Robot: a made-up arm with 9 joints. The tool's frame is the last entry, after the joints.
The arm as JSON. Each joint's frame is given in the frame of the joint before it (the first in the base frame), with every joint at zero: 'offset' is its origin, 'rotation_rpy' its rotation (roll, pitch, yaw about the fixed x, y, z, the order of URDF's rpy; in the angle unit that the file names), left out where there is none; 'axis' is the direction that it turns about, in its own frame. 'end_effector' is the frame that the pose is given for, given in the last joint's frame.
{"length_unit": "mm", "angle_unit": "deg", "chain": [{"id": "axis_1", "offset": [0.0, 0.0, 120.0], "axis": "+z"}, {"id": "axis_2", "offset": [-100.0, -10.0, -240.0], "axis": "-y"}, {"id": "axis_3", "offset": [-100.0, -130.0, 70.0], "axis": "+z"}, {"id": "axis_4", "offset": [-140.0, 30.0, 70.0], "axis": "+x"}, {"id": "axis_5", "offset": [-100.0, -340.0, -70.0], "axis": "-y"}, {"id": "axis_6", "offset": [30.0, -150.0, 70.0], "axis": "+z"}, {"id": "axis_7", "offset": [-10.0, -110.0, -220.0], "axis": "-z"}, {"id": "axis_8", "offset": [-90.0, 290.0, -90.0], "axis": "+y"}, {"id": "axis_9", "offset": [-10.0, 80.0, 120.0], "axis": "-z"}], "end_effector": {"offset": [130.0, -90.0, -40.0]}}
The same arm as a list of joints. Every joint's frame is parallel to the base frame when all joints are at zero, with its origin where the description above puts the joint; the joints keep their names.
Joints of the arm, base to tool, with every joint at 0 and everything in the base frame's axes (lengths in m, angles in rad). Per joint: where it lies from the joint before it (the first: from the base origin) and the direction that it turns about. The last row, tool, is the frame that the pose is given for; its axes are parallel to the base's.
axis_1: origin 0 0 0.12 axis 0 0 1
axis_2: origin -0.1 -0.01 -0.24 axis 0 -1 0
axis_3: origin -0.1 -0.13 0.07 axis 0 0 1
axis_4: origin -0.14 0.03 0.07 axis 1 0 0
axis_5: origin -0.1 -0.34 -0.07 axis 0 -1 0
axis_6: origin 0.03 -0.15 0.07 axis 0 0 1
axis_7: origin -0.01 -0.11 -0.22 axis 0 0 -1
axis_8: origin -0.09 0.29 -0.09 axis 0 1 0
axis_9: origin -0.01 0.08 0.12 axis 0 0 -1
tool: origin 0.13 -0.09 -0.04

